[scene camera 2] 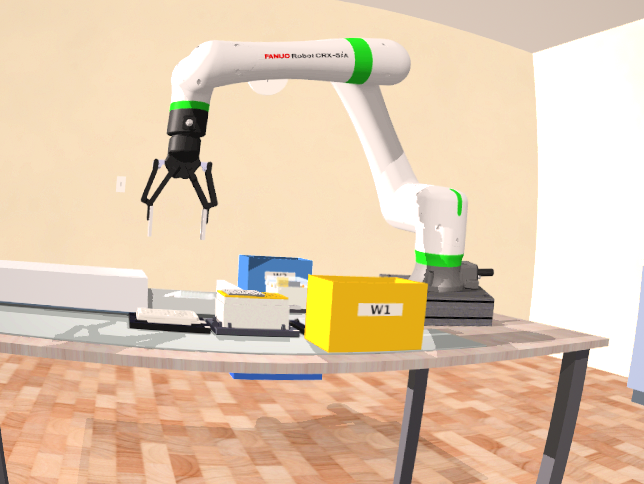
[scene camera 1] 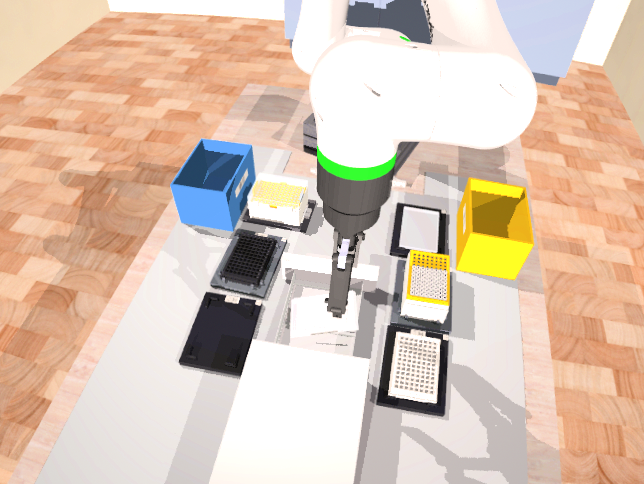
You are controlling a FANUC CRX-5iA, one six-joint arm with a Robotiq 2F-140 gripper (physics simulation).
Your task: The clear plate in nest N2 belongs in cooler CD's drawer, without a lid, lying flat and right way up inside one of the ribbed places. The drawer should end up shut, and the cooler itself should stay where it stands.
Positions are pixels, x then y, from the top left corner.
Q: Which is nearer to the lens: the black plate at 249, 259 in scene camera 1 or the white well plate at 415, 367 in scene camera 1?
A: The white well plate.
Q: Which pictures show the white well plate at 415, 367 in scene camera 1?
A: Scene camera 2 and scene camera 1: all of them.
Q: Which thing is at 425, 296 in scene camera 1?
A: A yellow-topped tip box.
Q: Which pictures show my gripper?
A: Scene camera 2 and scene camera 1: all of them.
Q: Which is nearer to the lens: the white cooler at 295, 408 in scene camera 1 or the black plate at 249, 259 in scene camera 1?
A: The white cooler.
